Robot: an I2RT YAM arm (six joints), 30 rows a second.
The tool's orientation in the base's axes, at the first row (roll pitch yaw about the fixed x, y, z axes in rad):
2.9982, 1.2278, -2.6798
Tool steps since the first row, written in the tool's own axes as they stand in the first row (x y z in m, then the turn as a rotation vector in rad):
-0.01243, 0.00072, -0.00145, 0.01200, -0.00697, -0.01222
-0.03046, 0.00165, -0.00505, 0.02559, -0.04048, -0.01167
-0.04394, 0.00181, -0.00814, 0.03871, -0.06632, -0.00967
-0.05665, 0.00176, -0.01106, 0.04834, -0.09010, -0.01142
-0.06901, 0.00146, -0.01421, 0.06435, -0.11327, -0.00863
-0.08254, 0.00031, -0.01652, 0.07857, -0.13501, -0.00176
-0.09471, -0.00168, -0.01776, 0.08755, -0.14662, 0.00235
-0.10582, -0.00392, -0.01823, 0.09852, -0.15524, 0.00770
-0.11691, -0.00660, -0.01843, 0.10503, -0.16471, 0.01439
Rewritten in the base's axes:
0.00222, 0.00167, 0.01222, -0.00912, -0.01419, -0.00757
0.00435, 0.00318, 0.03045, 0.00603, -0.04361, -0.02216
0.00594, 0.00366, 0.04418, 0.01813, -0.06584, -0.03642
0.00754, 0.00393, 0.05712, 0.02723, -0.08788, -0.04605
0.00901, 0.00383, 0.06979, 0.03757, -0.10790, -0.06317
0.01194, 0.00365, 0.08325, 0.05079, -0.12426, -0.07990
0.01577, 0.00316, 0.09502, 0.05777, -0.13297, -0.09028
0.02001, 0.00272, 0.10554, 0.06343, -0.13882, -0.10281
0.02470, 0.00205, 0.11592, 0.07195, -0.14399, -0.11162

